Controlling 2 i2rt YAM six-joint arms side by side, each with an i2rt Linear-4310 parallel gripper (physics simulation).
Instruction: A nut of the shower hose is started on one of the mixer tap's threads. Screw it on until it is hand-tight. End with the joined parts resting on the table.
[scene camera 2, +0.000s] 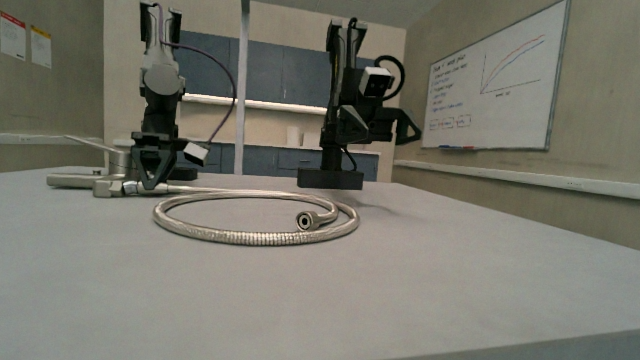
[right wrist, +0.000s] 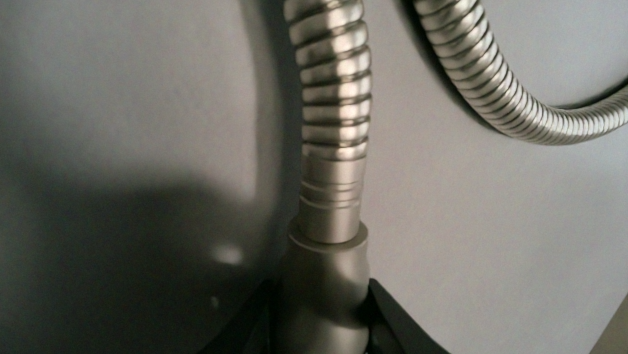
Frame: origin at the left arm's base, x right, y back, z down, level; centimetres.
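Where they show: left gripper, fingertip midpoint: (scene camera 2: 395, 134); right gripper, fingertip midpoint: (scene camera 2: 150, 192) (right wrist: 319, 294); left arm's base, origin of the base link: (scene camera 2: 330, 173).
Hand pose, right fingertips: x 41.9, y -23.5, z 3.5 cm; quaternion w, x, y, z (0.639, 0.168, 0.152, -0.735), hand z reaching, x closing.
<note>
Each offset is from my right fingertips to the top centre of the thing. "spot": to the spot under its first point. Level surfaces: height alone.
The mixer tap @(spot: dx +15.8, dy +4.6, dz -0.7 cm) (scene camera 2: 70, 181) lies on the table at the left in scene camera 2, its lever tilted up. The hose nut @(dx -0.5, dy +0.4, dz -2.3 cm) (scene camera 2: 161, 188) (right wrist: 325, 280) is in line with the tap's near thread; the joint is partly hidden by a finger, so any gap there cannot be told. My right gripper (scene camera 2: 151, 186) (right wrist: 319, 294) points down and is shut on the nut, a finger against each side. The shower hose (scene camera 2: 260, 238) (right wrist: 336, 112) lies coiled on the table, its free end nut @(dx -26.8, dy -20.4, dz -2.0 cm) (scene camera 2: 306, 220) facing the camera. My left gripper (scene camera 2: 382, 131) is open and empty, raised well above the table.
The table @(dz +0.9 cm) (scene camera 2: 320, 300) stretches towards the camera, its front edge at the bottom right. The left arm's dark base (scene camera 2: 330, 179) stands behind the coil. A second stretch of hose (right wrist: 505, 100) curves at the upper right in the right wrist view.
</note>
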